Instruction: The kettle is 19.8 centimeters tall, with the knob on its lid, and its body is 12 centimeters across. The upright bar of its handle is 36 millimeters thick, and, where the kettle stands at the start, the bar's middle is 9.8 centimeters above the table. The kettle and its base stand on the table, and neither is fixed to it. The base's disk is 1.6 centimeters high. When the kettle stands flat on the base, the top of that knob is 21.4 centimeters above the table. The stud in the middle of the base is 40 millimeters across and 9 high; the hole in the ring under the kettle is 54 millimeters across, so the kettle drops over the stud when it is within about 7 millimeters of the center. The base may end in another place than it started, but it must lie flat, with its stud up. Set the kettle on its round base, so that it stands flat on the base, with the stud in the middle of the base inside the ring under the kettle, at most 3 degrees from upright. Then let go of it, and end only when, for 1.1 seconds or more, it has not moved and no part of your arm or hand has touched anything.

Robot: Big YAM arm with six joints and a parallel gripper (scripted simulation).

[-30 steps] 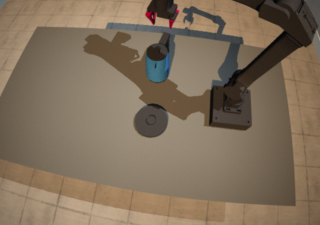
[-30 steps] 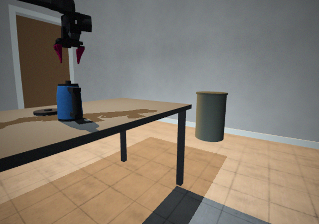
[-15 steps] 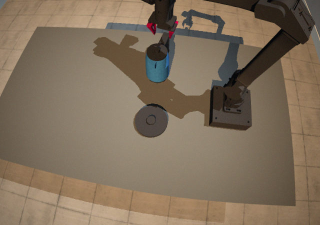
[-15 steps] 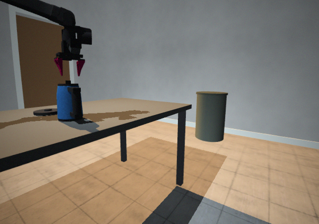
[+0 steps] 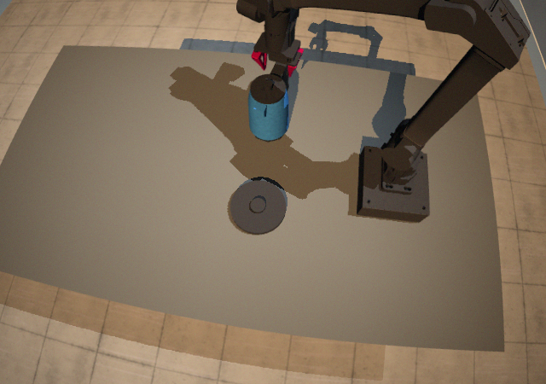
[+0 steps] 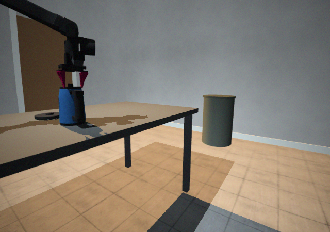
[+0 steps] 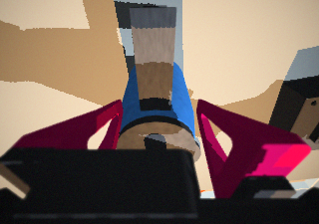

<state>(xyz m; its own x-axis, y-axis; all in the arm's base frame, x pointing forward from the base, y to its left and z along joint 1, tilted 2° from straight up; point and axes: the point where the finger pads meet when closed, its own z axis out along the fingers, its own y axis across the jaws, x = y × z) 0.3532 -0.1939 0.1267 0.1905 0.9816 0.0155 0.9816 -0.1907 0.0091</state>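
Right now the blue kettle is 9 cm below my hand, 3 cm to the left of it and 1 cm ahead of it. From my hand the other things lie so: kettle base (33 cm to the left, 17 cm below).
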